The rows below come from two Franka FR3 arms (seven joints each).
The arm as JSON. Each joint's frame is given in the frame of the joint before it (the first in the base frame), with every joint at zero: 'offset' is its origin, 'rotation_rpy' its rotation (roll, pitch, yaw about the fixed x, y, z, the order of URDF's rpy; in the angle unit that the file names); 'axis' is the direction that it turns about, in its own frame. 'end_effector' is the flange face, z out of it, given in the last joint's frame.
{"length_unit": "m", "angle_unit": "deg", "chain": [
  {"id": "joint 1", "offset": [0.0, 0.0, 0.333], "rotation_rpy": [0.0, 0.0, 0.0], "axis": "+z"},
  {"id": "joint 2", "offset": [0.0, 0.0, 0.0], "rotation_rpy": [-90.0, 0.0, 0.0], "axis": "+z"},
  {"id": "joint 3", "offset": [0.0, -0.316, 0.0], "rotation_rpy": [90.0, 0.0, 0.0], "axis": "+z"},
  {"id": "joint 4", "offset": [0.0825, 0.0, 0.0], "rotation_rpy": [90.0, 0.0, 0.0], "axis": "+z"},
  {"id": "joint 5", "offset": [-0.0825, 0.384, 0.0], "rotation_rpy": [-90.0, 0.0, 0.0], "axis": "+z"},
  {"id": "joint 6", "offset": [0.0, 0.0, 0.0], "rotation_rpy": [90.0, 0.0, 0.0], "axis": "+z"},
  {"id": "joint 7", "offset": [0.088, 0.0, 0.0], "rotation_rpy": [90.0, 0.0, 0.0], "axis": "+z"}
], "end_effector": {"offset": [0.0, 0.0, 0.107], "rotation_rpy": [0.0, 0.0, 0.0]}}
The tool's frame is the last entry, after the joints.
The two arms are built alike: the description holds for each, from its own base.
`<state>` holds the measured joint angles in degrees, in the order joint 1, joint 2, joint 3, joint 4, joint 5, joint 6, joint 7, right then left.
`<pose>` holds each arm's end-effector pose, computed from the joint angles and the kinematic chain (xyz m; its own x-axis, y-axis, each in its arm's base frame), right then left.
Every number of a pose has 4 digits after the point.
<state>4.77 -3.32 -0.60 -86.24 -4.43 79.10 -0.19 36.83 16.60 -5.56 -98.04 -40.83 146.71 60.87</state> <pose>0.5149 0.0279 0.6702 0.9959 0.0613 -0.0663 0.0663 -0.9949 0.0758 0.5747 0.3683 0.4805 0.7151 -0.0024 0.6990 -0.0129 -0.9999 0.0097</pose>
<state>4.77 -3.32 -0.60 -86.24 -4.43 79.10 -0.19 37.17 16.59 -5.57 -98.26 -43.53 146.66 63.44</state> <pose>0.5149 0.0279 0.6702 0.9959 0.0613 -0.0663 0.0663 -0.9949 0.0758 0.5717 0.3716 0.4781 0.7013 -0.0020 0.7128 -0.0201 -0.9997 0.0170</pose>
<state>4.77 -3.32 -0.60 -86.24 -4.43 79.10 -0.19 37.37 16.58 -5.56 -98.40 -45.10 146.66 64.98</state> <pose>0.5149 0.0279 0.6702 0.9959 0.0613 -0.0663 0.0663 -0.9949 0.0758 0.5698 0.3736 0.4767 0.6929 -0.0023 0.7210 -0.0240 -0.9995 0.0199</pose>
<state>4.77 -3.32 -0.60 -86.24 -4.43 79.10 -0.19 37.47 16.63 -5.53 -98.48 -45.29 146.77 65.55</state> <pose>0.5149 0.0279 0.6702 0.9959 0.0613 -0.0663 0.0663 -0.9949 0.0758 0.5689 0.3750 0.4755 0.6924 -0.0070 0.7215 -0.0260 -0.9995 0.0152</pose>
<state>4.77 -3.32 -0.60 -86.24 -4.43 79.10 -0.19 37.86 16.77 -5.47 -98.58 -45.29 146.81 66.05</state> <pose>0.5149 0.0279 0.6702 0.9959 0.0613 -0.0663 0.0663 -0.9949 0.0758 0.5660 0.3796 0.4730 0.6946 -0.0088 0.7193 -0.0238 -0.9997 0.0108</pose>
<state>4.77 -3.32 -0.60 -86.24 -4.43 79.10 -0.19 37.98 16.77 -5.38 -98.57 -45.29 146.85 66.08</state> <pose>0.5149 0.0279 0.6702 0.9959 0.0613 -0.0663 0.0663 -0.9949 0.0758 0.5647 0.3816 0.4732 0.6946 -0.0071 0.7194 -0.0201 -0.9998 0.0095</pose>
